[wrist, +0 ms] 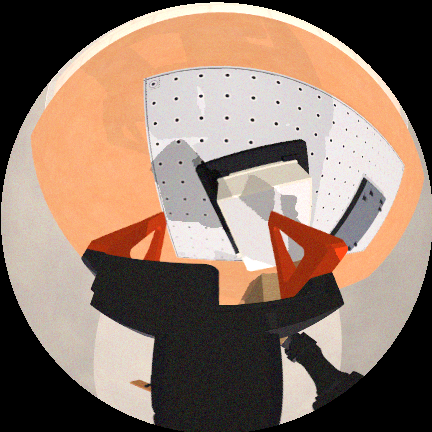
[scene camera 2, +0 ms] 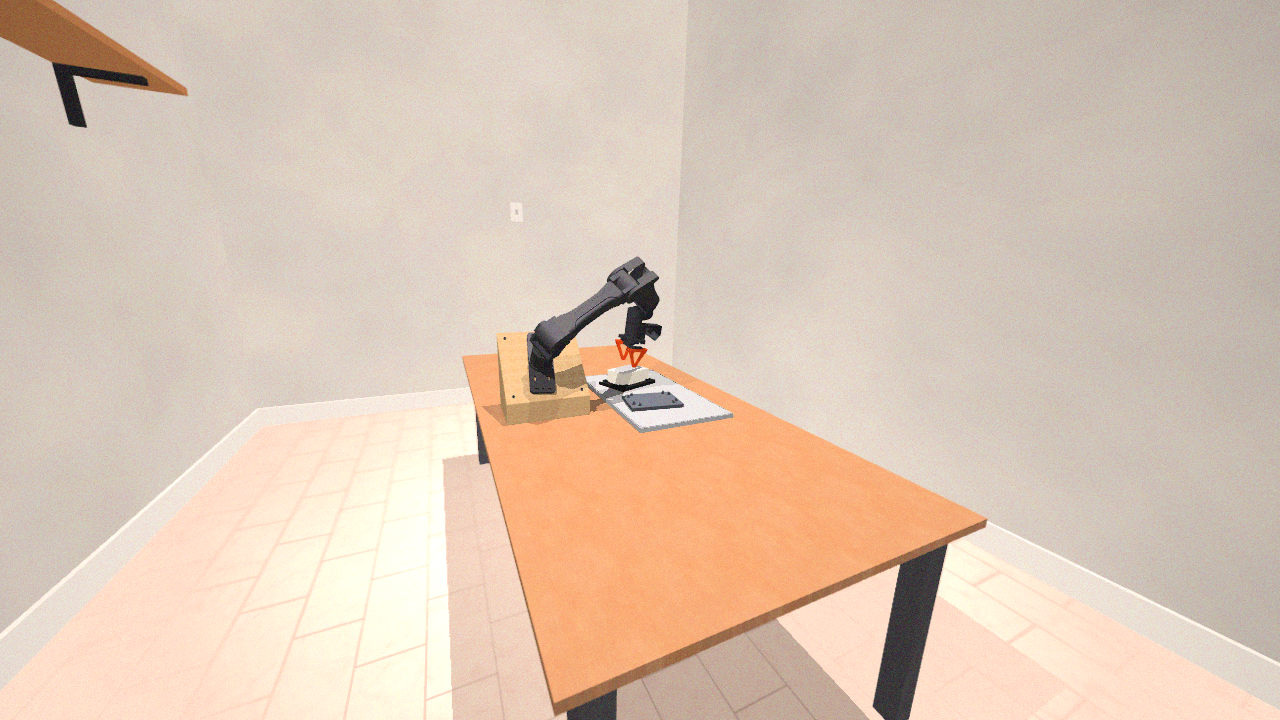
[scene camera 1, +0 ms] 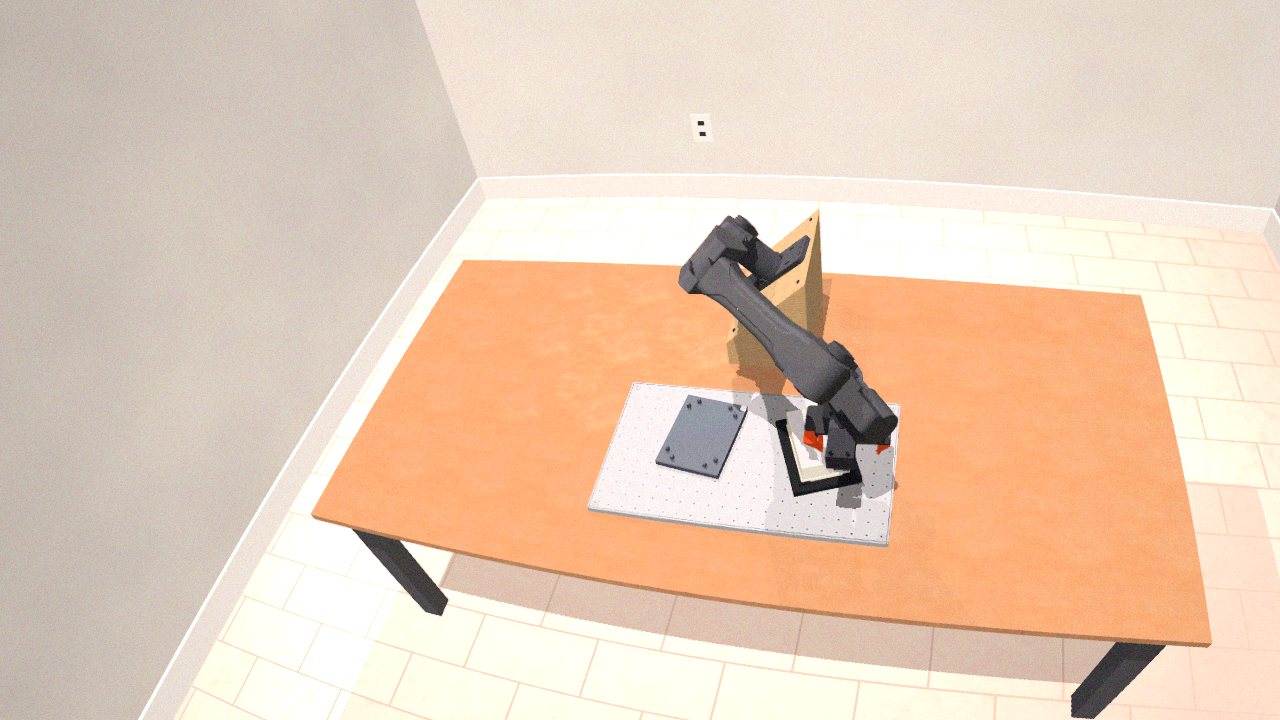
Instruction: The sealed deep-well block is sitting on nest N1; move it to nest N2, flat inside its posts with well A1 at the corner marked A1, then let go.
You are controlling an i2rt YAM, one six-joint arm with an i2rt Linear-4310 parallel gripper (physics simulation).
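Places are measured from the arm's base along level axes (x left, y ahead, z down), in millimetres.
Pixels of known places: gripper, between the fingertips: (wrist: 216,216) (scene camera 2: 628,363); arm's base, origin of its link: (scene camera 2: 540,362) (scene camera 1: 775,271).
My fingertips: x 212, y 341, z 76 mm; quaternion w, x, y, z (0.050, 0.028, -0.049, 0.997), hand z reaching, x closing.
Ahead of a thing's pixels: the offset from my fingertips to its top centre. Level surfaces: height alone.
The pale sealed block @[dy -23, dx -63, dz +2 mm] (scene camera 1: 810,465) (scene camera 2: 628,375) (wrist: 239,225) sits on nest N1, whose black frame @[dy -24, dx -62, dz +38 mm] (scene camera 1: 814,488) (scene camera 2: 617,385) (wrist: 260,152) shows around it. Nest N2 @[dy -16, dx -276, dz +34 mm] (scene camera 1: 702,436) (scene camera 2: 652,401) (wrist: 360,215) is a dark grey plate with small posts near its corners, and it is empty. My gripper (scene camera 1: 847,444) (scene camera 2: 629,360) (wrist: 216,216) is open and empty, with its orange fingers above the block's level. In the wrist view the right finger overlaps the block and the left finger is off to its side. The arm hides part of the block in scene camera 1. Well A1 and the corner marks are not legible.
Both nests stand on a light perforated board @[dy +8, dx -181, dz +55 mm] (scene camera 1: 626,483) (scene camera 2: 707,417) (wrist: 250,110) on the orange-brown table @[dz +69 mm] (scene camera 1: 501,429) (scene camera 2: 716,519). The wooden arm mount (scene camera 1: 805,308) (scene camera 2: 546,405) stands behind the board. A wall shelf (scene camera 2: 98,49) shows at upper left in scene camera 2.
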